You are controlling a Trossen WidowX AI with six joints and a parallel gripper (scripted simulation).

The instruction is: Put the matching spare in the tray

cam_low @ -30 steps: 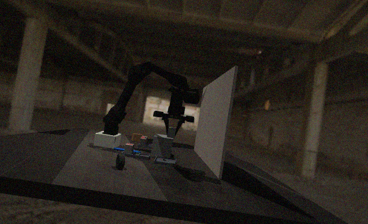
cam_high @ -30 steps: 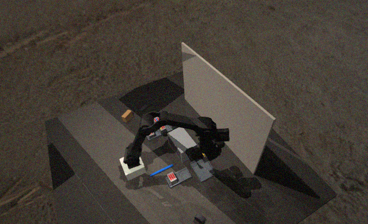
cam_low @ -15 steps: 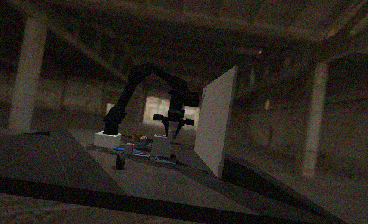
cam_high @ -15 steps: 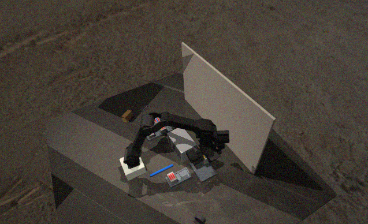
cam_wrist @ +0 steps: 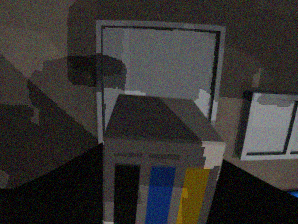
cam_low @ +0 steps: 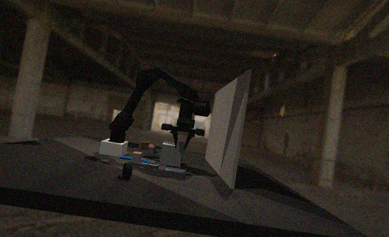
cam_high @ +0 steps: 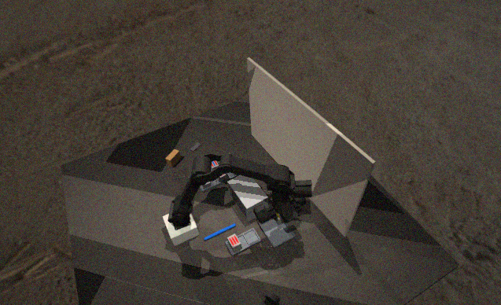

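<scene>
Right now my gripper tip is 9 cm above the dark tray and 1 cm past it. The rest, counted from my gripper tip: blue stick 22 cm behind, 9 cm to the left, 9 cm below; white mounted unit 18 cm to the left, 6 cm behind, 5 cm below; dark cylinder 24 cm to the right, 14 cm behind, 7 cm below.
</scene>
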